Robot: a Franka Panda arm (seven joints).
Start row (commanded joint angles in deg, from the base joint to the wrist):
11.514, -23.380, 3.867, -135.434, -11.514, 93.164, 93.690
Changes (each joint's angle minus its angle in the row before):
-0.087, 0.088, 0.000, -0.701, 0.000, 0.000, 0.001
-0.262, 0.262, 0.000, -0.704, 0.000, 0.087, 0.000
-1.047, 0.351, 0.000, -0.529, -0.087, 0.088, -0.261
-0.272, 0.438, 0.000, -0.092, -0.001, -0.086, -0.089
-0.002, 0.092, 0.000, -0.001, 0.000, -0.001, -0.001
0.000, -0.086, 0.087, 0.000, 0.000, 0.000, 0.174
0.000, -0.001, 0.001, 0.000, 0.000, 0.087, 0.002
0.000, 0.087, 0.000, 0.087, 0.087, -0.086, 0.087
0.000, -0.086, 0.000, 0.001, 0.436, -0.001, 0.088
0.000, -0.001, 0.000, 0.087, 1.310, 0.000, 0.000
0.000, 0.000, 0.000, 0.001, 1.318, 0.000, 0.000
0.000, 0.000, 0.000, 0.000, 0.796, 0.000, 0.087
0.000, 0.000, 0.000, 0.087, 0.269, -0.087, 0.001
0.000, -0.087, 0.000, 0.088, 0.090, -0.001, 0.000
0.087, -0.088, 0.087, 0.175, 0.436, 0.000, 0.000
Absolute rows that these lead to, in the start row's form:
11.427, -23.292, 3.867, -136.135, -11.514, 93.164, 93.691
11.165, -23.030, 3.867, -136.839, -11.514, 93.251, 93.691
10.118, -22.679, 3.867, -137.368, -11.601, 93.339, 93.430
9.846, -22.241, 3.867, -137.460, -11.602, 93.253, 93.341
9.844, -22.149, 3.867, -137.461, -11.602, 93.252, 93.340
9.844, -22.235, 3.954, -137.461, -11.602, 93.252, 93.514
9.844, -22.236, 3.955, -137.461, -11.602, 93.339, 93.516
9.844, -22.149, 3.955, -137.374, -11.515, 93.253, 93.603
9.844, -22.235, 3.955, -137.373, -11.079, 93.252, 93.691
9.844, -22.236, 3.955, -137.286, -9.769, 93.252, 93.691
9.844, -22.236, 3.955, -137.285, -8.451, 93.252, 93.691
9.844, -22.236, 3.955, -137.285, -7.655, 93.252, 93.778
9.844, -22.236, 3.955, -137.198, -7.386, 93.165, 93.779
9.844, -22.323, 3.955, -137.110, -7.296, 93.164, 93.779
9.931, -22.411, 4.042, -136.935, -6.860, 93.164, 93.779

